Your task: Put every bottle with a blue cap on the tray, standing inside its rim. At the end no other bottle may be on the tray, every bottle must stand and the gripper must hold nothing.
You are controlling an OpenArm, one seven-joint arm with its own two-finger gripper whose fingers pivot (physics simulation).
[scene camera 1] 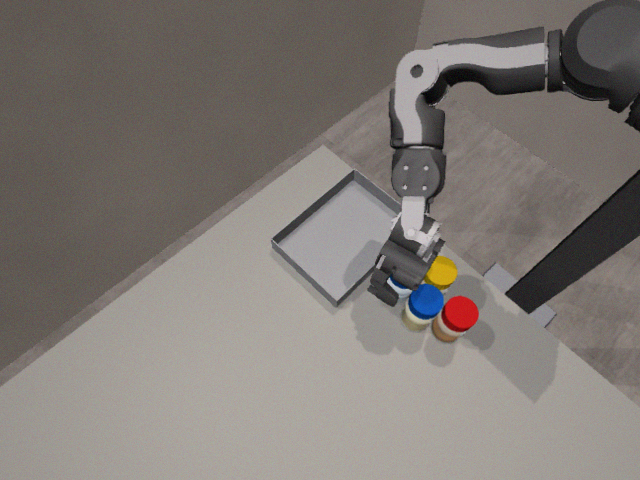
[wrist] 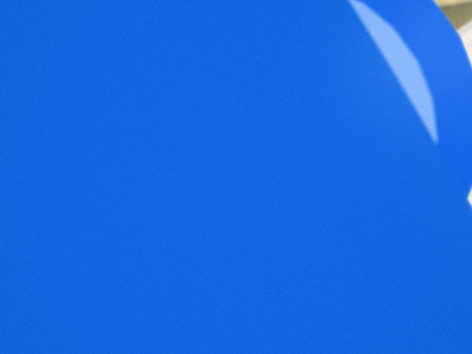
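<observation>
A bottle with a blue cap stands beside the tray's near right wall, partly hidden by the gripper; its cap fills most of the wrist view. My gripper is low over this bottle, open, with one dark finger showing at its left side; the other finger is hidden. A second blue-capped bottle, with pale yellow contents, stands just to the lower right. A grey tray lies to the left of the gripper, and no bottle shows on its visible floor.
A yellow-capped bottle stands right of the gripper, close to both blue-capped bottles. A red-capped bottle stands right of the second blue-capped one. The table edge runs behind the yellow and red caps. The arm covers the tray's right corner.
</observation>
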